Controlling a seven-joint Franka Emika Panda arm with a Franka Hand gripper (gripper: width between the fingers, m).
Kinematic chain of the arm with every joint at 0, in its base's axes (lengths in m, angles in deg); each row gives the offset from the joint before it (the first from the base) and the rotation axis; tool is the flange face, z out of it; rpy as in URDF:
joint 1: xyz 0 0 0.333 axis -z
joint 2: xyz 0 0 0 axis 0.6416 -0.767 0
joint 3: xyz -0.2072 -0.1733 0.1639 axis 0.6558 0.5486 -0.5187
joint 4: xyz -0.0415 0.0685 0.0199 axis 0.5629 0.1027 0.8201
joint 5: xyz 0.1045 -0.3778 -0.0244 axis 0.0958 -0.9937 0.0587
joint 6: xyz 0 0 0 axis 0.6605 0.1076 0.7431
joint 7: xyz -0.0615 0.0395 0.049 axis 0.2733 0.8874 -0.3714
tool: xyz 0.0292 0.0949 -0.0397 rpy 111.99 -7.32 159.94
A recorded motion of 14 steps. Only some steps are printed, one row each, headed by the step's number.
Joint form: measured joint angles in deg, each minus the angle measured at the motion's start. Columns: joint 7, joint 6, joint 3, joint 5, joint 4, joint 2, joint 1.
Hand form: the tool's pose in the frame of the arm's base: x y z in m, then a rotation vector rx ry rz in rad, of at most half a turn. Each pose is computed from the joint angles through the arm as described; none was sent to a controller.
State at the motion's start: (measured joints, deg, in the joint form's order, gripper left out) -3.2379 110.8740 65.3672 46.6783 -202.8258 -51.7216 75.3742
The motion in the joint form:
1: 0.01 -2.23 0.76 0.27 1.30 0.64 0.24
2: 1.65 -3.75 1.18 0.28 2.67 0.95 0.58
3: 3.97 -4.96 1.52 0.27 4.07 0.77 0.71
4: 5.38 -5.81 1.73 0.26 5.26 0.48 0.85
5: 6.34 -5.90 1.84 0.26 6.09 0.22 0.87
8: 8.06 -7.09 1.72 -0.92 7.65 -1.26 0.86
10: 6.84 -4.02 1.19 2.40 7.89 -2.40 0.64
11: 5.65 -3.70 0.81 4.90 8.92 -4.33 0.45
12: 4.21 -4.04 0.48 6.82 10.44 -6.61 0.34
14: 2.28 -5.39 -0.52 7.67 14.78 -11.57 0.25
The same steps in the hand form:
1: 0.3481 -0.0997 0.3302 -2.0402 0.1867 0.5168
2: 0.3512 -0.1053 0.3410 -2.0366 0.2071 0.5200
3: 0.3552 -0.1097 0.3488 -2.0323 0.2391 0.5369
4: 0.3588 -0.1136 0.3545 -2.0296 0.2573 0.5457
5: 0.3623 -0.1164 0.3577 -2.0337 0.2719 0.5466
8: 0.3663 -0.1192 0.3570 -2.0321 0.2849 0.5969
10: 0.3795 -0.1170 0.3519 -2.0213 0.2909 0.5178
11: 0.3904 -0.1143 0.3475 -1.9846 0.2767 0.4862
12: 0.4014 -0.1132 0.3432 -1.9475 0.2523 0.4636
14: 0.4239 -0.1136 0.3354 -1.9088 0.1919 0.4630

